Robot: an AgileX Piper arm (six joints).
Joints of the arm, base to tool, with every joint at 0 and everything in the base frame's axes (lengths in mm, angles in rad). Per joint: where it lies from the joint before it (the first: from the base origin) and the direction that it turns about. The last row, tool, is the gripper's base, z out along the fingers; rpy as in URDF.
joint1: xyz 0 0 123 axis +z
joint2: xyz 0 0 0 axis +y
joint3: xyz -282.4 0 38.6 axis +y
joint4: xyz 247.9 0 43.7 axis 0.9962 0 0.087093
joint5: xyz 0 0 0 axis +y
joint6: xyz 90.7 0 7.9 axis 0.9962 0 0.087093
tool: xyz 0 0 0 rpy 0 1.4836 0
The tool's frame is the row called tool.
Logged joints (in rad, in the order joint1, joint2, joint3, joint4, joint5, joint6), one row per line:
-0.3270, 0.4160, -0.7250, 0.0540, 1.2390, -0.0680
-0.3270, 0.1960, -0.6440, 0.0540, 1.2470, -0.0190
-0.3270, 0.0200, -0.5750, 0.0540, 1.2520, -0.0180
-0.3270, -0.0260, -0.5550, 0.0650, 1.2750, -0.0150
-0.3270, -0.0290, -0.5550, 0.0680, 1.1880, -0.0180
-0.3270, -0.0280, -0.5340, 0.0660, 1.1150, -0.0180
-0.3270, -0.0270, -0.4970, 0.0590, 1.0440, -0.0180
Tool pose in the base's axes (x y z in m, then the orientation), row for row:
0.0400, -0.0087, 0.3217, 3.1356, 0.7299, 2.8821
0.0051, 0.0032, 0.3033, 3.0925, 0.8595, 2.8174
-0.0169, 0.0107, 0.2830, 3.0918, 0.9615, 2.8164
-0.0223, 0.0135, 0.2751, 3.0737, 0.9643, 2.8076
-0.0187, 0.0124, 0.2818, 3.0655, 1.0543, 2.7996
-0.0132, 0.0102, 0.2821, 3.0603, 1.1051, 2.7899
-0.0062, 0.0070, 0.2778, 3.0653, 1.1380, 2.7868
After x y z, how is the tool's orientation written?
As angles about the fixed x, y, z axes (roll, pitch, yaw), in radians.
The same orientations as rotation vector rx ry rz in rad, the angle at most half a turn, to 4 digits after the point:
0.3097, 2.3948, -0.1122
0.3432, 2.2577, -0.1136
0.3253, 2.1578, -0.1306
0.3238, 2.1538, -0.1165
0.3097, 2.0651, -0.1285
0.3061, 2.0145, -0.1382
0.3056, 1.9820, -0.1510

